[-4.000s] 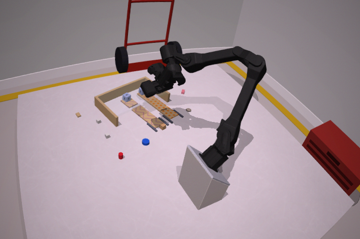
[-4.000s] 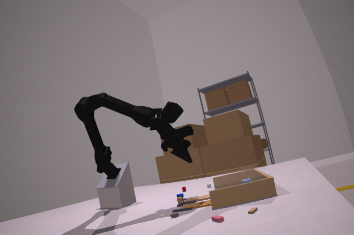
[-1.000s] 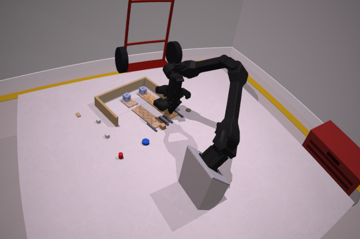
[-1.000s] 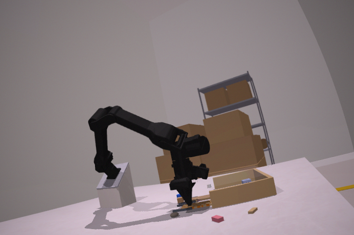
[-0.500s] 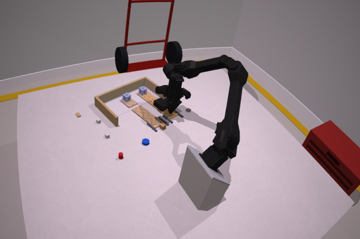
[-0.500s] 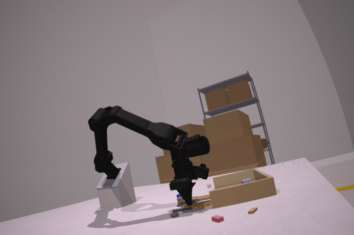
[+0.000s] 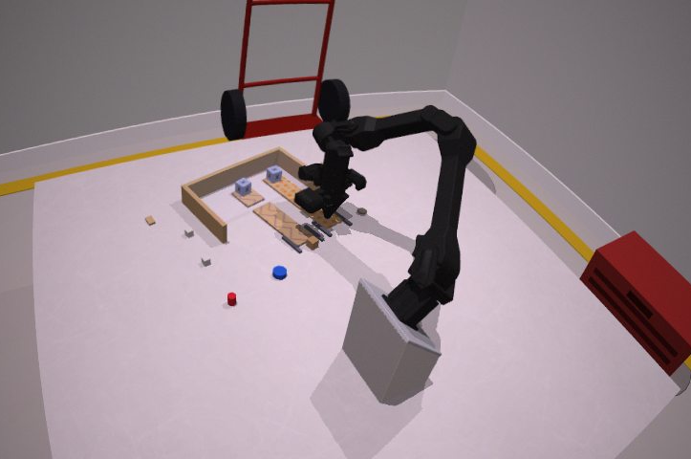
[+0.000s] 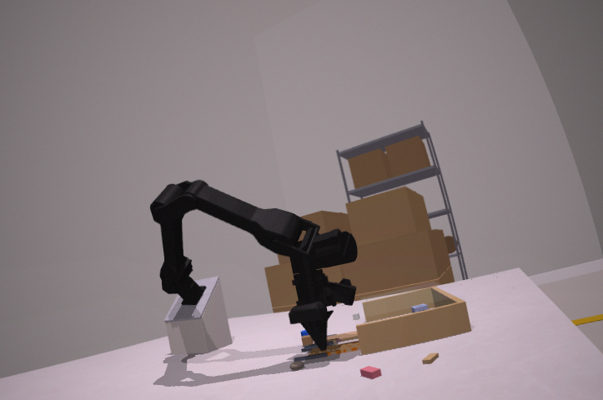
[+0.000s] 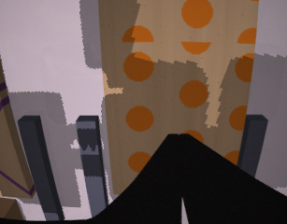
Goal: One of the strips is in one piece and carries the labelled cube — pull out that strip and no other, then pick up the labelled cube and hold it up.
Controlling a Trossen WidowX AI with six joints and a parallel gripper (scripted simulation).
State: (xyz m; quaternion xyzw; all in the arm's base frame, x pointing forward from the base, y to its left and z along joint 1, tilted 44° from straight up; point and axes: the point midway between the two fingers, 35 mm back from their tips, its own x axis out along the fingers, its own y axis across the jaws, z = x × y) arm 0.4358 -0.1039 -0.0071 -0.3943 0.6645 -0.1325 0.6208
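Now: gripper tip 90 mm short of the orange dotted strip and 30 mm to the right of it. From my gripper tip the other things lie so: brown block: 80 mm behind, 70 mm to the left; then pebble: 100 mm to the right; then pink block: 150 mm ahead, 140 mm to the right.
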